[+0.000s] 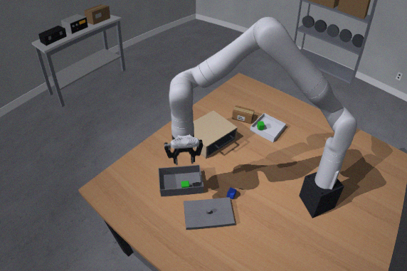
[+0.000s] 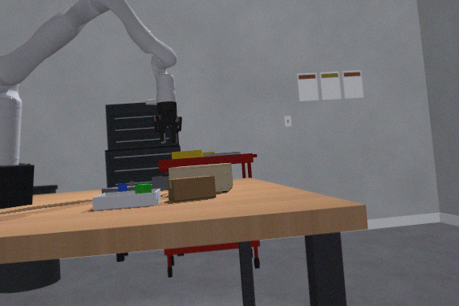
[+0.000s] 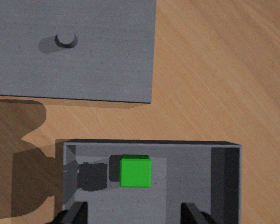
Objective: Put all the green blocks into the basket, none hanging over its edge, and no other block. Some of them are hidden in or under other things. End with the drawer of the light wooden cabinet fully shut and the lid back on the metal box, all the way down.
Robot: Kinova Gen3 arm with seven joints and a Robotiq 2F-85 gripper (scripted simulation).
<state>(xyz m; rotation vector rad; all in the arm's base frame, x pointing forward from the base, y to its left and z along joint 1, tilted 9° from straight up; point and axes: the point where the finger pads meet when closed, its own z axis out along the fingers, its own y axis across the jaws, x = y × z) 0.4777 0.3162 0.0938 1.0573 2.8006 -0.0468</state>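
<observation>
Now: the metal box 16 cm below my hand and 3 cm ahead of it. The rest, counted from my hand: grey lid 17 cm below, 16 cm behind, 4 cm to the left; then drawer 30 cm to the right, 15 cm below, 10 cm ahead; then light wooden cabinet 30 cm to the right, 15 cm below, 11 cm ahead.
</observation>
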